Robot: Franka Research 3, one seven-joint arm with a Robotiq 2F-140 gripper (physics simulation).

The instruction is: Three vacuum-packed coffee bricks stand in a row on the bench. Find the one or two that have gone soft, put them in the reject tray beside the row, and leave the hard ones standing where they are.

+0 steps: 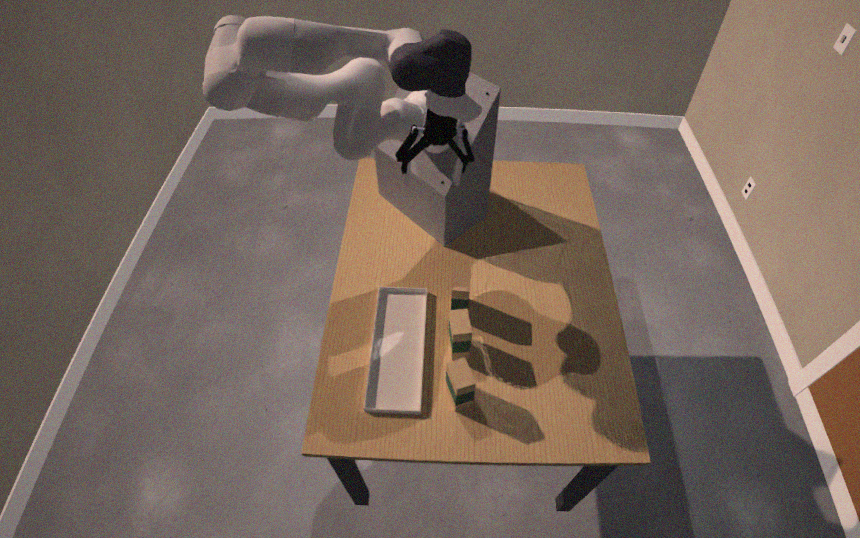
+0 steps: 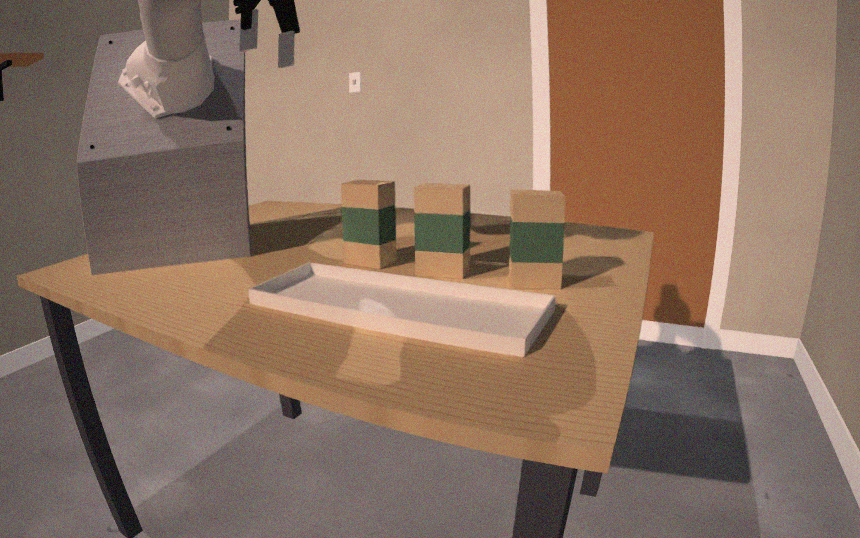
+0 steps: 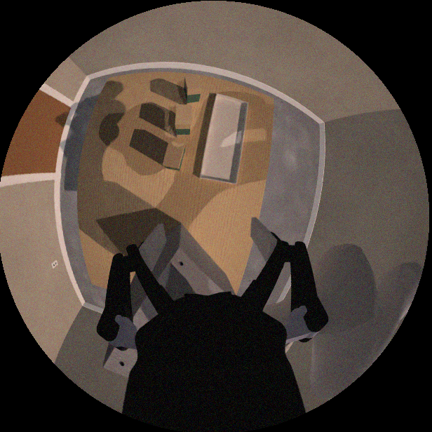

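Note:
Three tan coffee bricks with green bands stand upright and apart in a row: the one nearest the robot base, the middle one and the one farthest from the base. Their shapes look alike; which are soft cannot be told. The white reject tray lies beside the row and is empty. My gripper is open and empty, high near the robot base, away from the bricks.
The wooden bench carries the row and tray. The grey pedestal block stands at the bench's base end. Long shadows fall beside the bricks, on the side away from the tray.

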